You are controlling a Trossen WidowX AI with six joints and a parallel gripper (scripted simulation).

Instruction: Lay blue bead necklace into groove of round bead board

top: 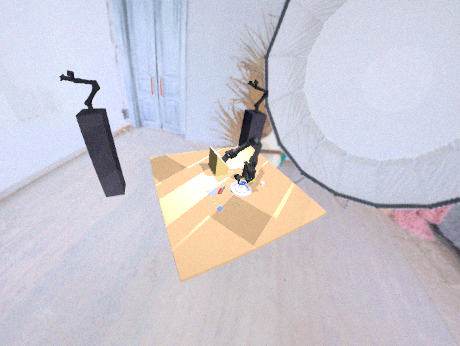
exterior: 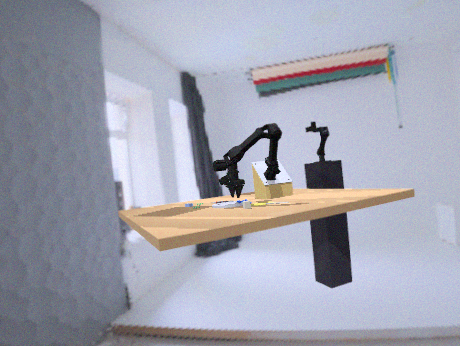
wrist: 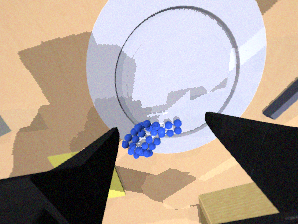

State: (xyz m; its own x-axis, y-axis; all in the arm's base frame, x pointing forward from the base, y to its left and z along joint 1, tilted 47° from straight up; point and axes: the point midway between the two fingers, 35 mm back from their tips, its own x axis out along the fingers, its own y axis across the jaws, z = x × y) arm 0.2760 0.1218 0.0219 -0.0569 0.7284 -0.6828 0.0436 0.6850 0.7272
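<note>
My gripper tip is now 30 mm to the left of the round bead board, 30 mm short of it and 30 mm above it. From my gripper tip the other things lie so: yellow flat piece 130 mm to the left, 100 mm behind, 40 mm below; red-and-grey object 210 mm to the right, 40 mm below; white cylinder 210 mm to the left, 30 mm ahead, 20 mm below.
</note>
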